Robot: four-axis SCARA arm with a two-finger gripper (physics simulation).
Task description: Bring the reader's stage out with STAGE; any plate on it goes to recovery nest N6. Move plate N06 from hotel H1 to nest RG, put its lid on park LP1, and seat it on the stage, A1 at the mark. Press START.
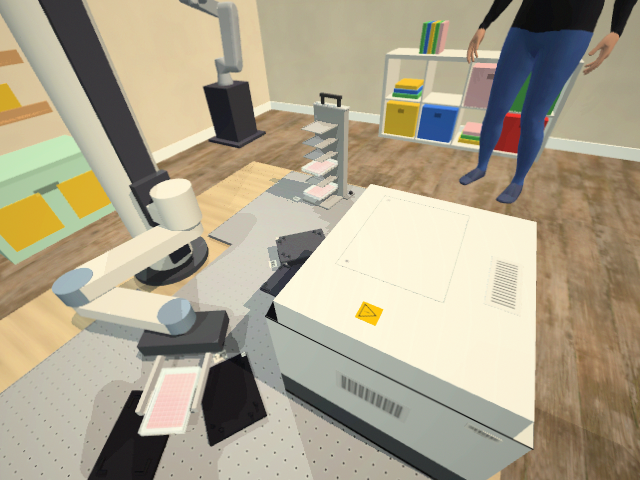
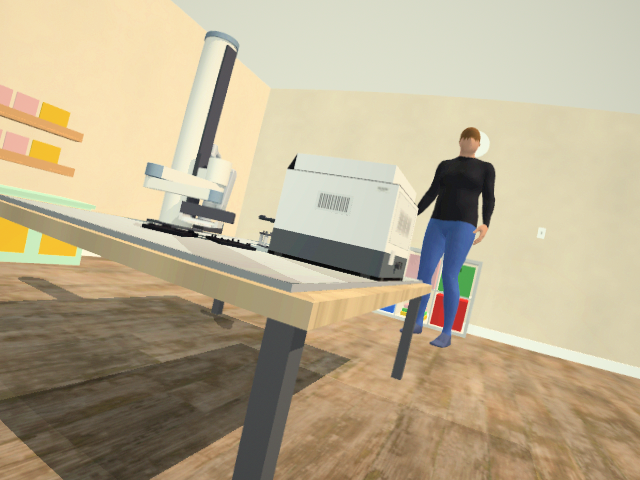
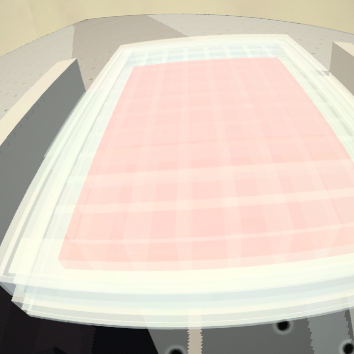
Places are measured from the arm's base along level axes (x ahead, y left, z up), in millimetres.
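Pixels of known places: gripper, fingertip midpoint: (image 1: 167, 412) (image 2: 198, 220) (image 3: 208, 64); arm's base at its link origin: (image 1: 172, 259).
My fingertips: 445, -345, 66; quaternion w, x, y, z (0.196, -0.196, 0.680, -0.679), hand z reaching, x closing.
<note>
For each thing: its top centre in the pictures, then the offset to it from my fingertips, as dx, dy, dz.
- clear-rimmed plate with pink wells, top centre: (image 3: 214, 84) (image 1: 171, 397) (image 2: 200, 219) -15, +23, +3
- white reader at its top centre: (image 1: 419, 255) (image 2: 361, 174) +357, +355, +287
My gripper (image 1: 168, 409) (image 3: 208, 64) is shut on a clear-rimmed plate with pink wells (image 1: 174, 395) (image 3: 215, 150). The plate is level between the two long fingers, above the perforated board, over the gap between two black nests (image 1: 232, 400) (image 1: 126, 439). Its label is not readable, and I cannot tell whether a lid is on it. The white reader (image 1: 413, 310) (image 2: 336, 206) stands to the right; its stage does not show. The hotel (image 1: 342, 149) stands at the back and holds two pink plates (image 1: 319, 166) (image 1: 320, 191) on its shelves.
Dark units (image 1: 299, 245) (image 1: 281, 279) sit beside the reader's left side. The arm's column (image 2: 199, 124) rises at the table's far left. A person (image 1: 542, 77) (image 2: 460, 191) stands behind the reader. Another arm on a black pedestal (image 1: 231, 111) stands beyond the table (image 2: 206, 289).
</note>
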